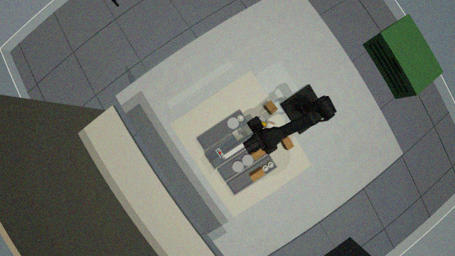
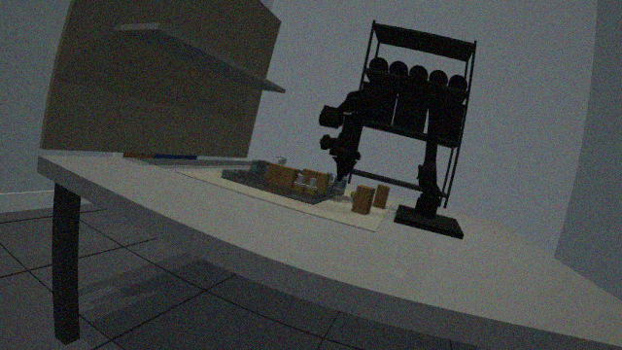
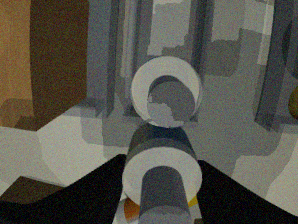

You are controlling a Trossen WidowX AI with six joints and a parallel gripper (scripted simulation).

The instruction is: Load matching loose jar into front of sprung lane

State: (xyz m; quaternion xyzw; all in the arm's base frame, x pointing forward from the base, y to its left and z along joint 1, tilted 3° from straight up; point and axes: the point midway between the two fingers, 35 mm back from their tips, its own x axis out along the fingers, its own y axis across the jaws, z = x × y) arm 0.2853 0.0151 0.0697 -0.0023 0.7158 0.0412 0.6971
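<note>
Right now my gripper tip is 190 mm short of the grey lane rack, 10 mm to the left of it and 40 mm above it. Also, from my gripper tip: red mark: 220 mm ahead, 20 mm to the right, 10 mm above.
</note>
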